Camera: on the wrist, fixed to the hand. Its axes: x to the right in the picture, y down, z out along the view.
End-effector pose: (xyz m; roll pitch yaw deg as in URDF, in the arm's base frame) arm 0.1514 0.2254 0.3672 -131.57 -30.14 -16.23
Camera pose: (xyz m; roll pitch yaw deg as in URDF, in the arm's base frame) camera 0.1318 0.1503 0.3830 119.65 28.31 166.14
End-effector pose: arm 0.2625 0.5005 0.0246 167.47 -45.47 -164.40
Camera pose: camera 0.2995 0.5384 0.0834 178.91 42.77 14.82
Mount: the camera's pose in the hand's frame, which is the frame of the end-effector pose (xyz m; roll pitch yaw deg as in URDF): 0.0098 0.0420 -0.0664 -13.08 2.76 179.97
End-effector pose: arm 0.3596 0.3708 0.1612 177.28 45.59 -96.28
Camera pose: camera 0.3149 0.3197 0.2020 169.75 -48.35 83.57
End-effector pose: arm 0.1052 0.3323 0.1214 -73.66 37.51 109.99
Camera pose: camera 0.1636 0.3236 0.0686 58.60 -36.66 -66.72
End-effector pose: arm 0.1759 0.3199 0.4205 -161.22 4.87 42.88
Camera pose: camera 0.2277 0.2846 0.4688 148.04 -7.47 -136.20
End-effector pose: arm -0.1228 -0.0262 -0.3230 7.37 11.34 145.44
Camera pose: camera -0.1494 -0.0688 -0.3842 -20.38 -8.61 -34.95
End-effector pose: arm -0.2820 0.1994 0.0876 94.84 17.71 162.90
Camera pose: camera -0.3231 0.1465 0.1298 -107.03 -17.95 -19.99
